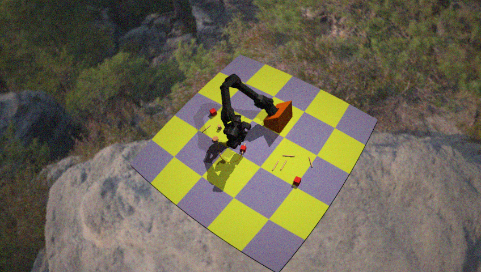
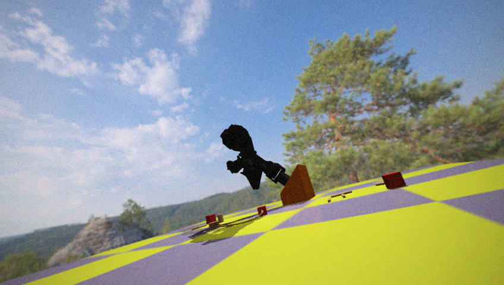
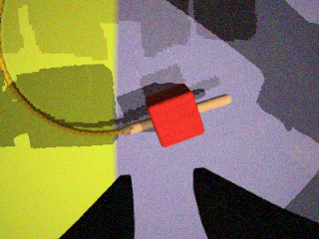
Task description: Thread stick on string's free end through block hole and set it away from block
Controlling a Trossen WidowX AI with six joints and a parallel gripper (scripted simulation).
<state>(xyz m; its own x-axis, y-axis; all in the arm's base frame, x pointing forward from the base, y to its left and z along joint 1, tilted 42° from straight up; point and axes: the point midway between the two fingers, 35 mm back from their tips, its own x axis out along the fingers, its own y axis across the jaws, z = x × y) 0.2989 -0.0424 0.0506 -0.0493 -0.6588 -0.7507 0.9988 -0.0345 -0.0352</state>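
My gripper tip is now 80 mm above the red block and 10 mm past it. The rest, counted from my gripper tip: thin wooden stick 80 mm below; round button 210 mm to the right, 90 mm below; wooden peg 230 mm to the right, 90 mm behind, 80 mm below.
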